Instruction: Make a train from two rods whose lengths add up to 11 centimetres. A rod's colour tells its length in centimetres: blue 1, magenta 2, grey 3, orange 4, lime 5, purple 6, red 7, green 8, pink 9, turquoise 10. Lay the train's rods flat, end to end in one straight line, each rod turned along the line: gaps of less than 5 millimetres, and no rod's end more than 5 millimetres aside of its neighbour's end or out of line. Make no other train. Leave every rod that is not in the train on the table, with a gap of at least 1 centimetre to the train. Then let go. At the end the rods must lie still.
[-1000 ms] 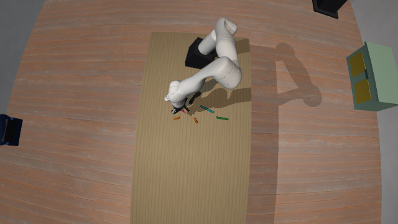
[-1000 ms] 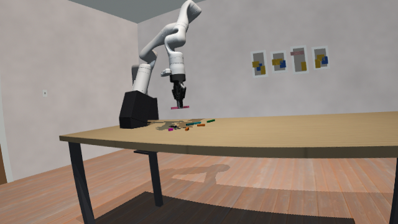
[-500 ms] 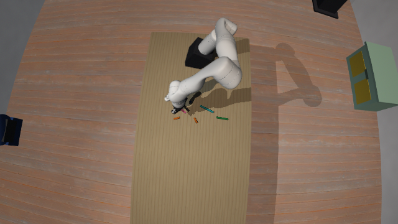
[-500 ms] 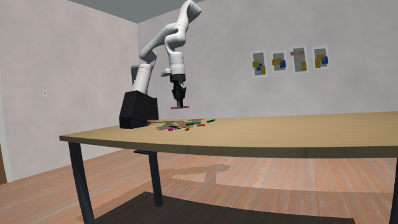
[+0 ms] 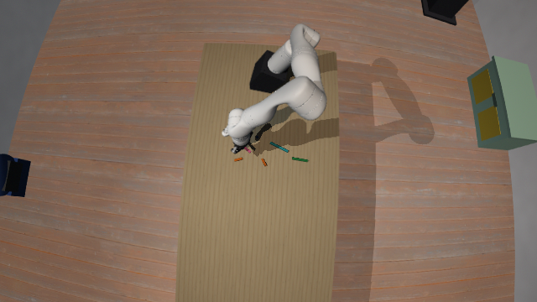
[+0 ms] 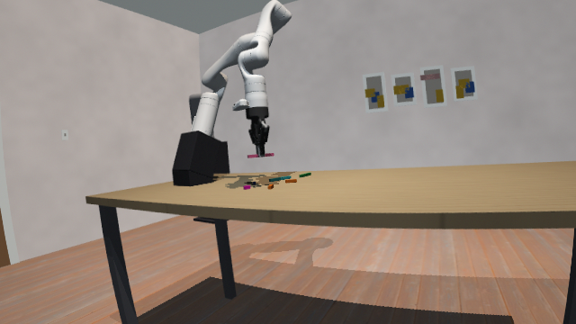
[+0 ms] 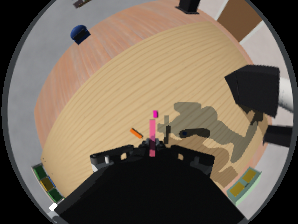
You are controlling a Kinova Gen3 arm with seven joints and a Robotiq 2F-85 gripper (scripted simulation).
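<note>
Right now the magenta rod is 3 cm behind my hand, 5 cm to the right of it and 11 cm below it. From my hand the other things lie so: pink rod (2 cm below); turquoise rod (5 cm behind, 17 cm to the left, 11 cm below); blue rod (8 cm behind, 5 cm to the left, 11 cm below).
</note>
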